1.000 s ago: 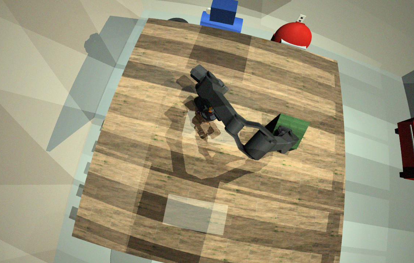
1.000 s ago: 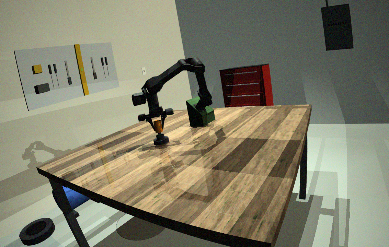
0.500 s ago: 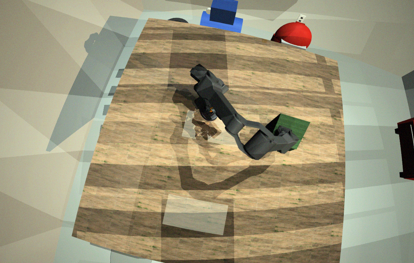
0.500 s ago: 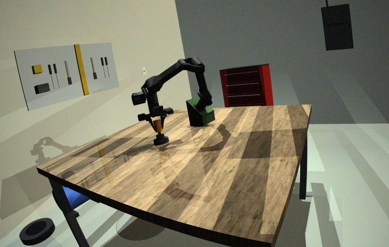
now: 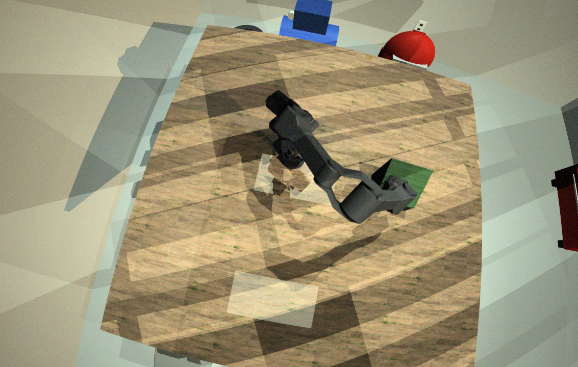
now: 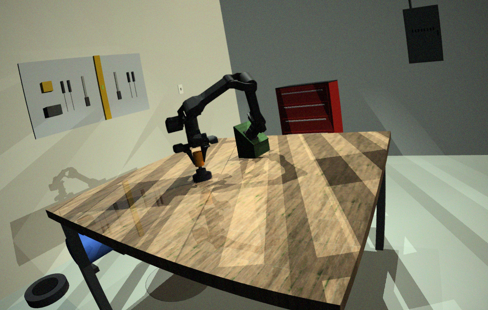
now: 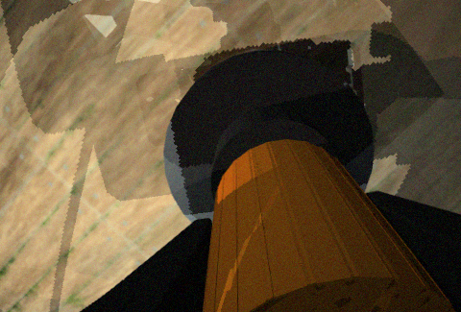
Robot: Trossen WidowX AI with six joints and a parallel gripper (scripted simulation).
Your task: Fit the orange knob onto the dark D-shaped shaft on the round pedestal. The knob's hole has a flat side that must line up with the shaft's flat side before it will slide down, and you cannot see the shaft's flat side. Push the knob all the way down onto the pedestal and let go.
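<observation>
The orange knob is 2 cm above my gripper tip. The rest, counted from my gripper tip: shaft 4 cm below.
</observation>
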